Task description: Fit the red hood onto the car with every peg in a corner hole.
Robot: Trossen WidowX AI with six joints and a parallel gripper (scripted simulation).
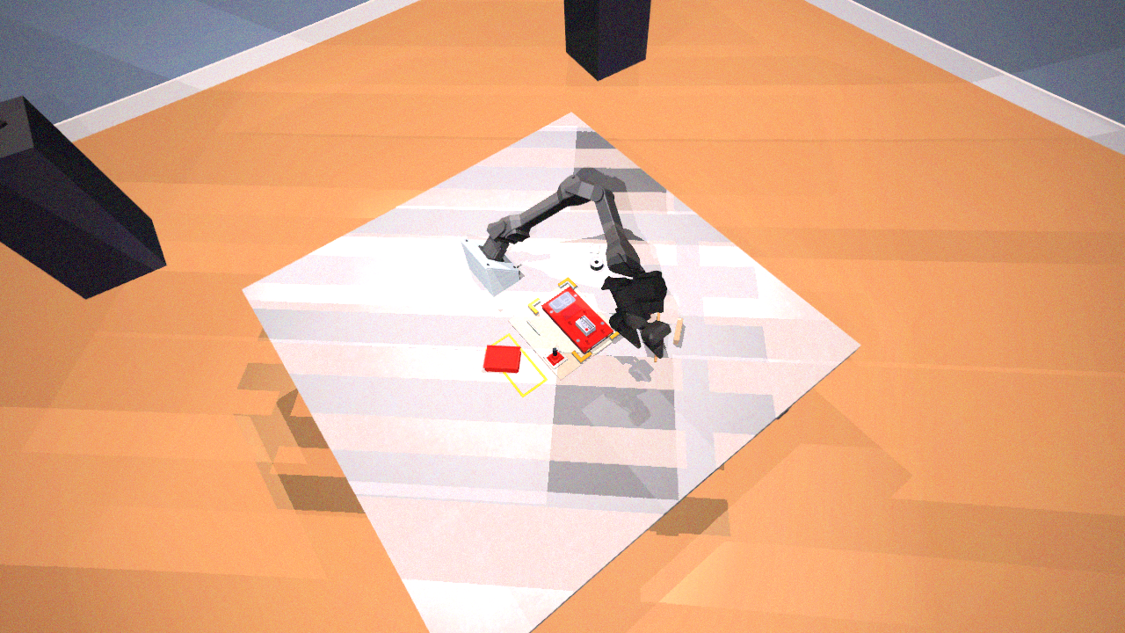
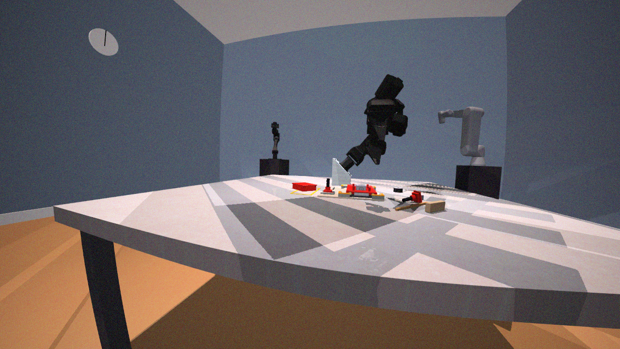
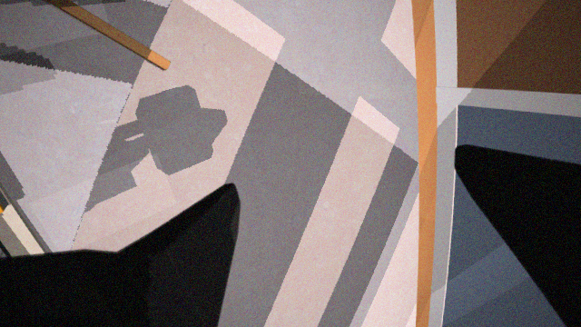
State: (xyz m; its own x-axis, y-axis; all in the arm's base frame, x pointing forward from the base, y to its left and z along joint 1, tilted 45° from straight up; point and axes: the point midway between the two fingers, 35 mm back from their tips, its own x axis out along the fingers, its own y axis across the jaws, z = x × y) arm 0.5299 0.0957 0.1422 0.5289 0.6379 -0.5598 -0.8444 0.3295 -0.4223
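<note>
My gripper tip is now 300 mm to the left of the red hood, 260 mm past it and 130 mm above it. From my gripper tip the other things lie so: thin wooden stick: 150 mm below, 110 mm to the left, 90 mm behind; small wooden block: 160 mm to the left, 140 mm below, 60 mm behind.
</note>
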